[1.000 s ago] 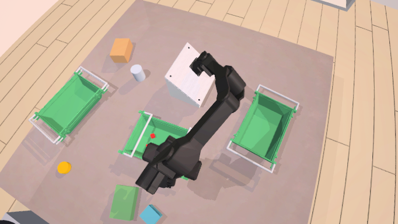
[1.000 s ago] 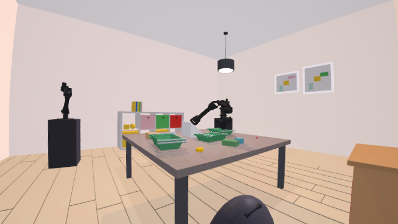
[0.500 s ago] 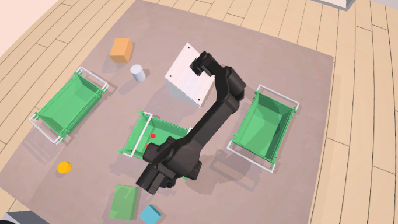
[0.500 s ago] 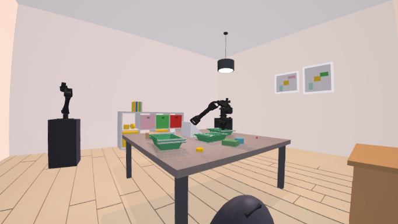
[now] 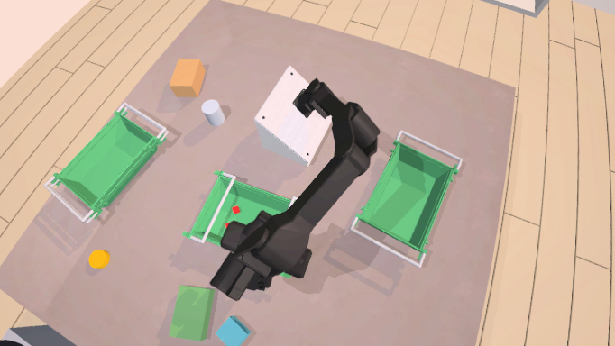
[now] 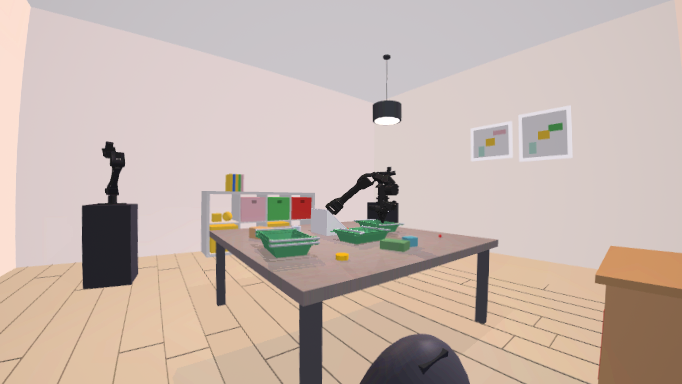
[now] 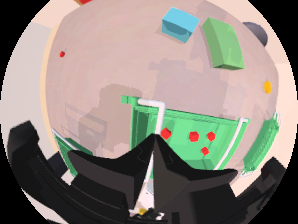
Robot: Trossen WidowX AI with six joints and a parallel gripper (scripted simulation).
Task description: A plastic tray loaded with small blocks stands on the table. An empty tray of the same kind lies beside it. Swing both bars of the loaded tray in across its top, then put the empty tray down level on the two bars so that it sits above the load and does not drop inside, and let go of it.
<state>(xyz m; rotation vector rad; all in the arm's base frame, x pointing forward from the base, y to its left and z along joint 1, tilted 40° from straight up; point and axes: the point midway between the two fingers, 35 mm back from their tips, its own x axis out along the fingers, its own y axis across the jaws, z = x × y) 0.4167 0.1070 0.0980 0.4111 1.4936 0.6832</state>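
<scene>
My gripper tip is now 32 cm past the green tray, 23 cm to the right of it and 5 cm above it. From my gripper tip the other things lie so: red block 44 cm behind, 5 cm to the left, 9 cm below; then blue cube 20 cm ahead, 1 cm to the left, 7 cm below; then green block 22 cm ahead, 11 cm to the right, 8 cm below.
</scene>
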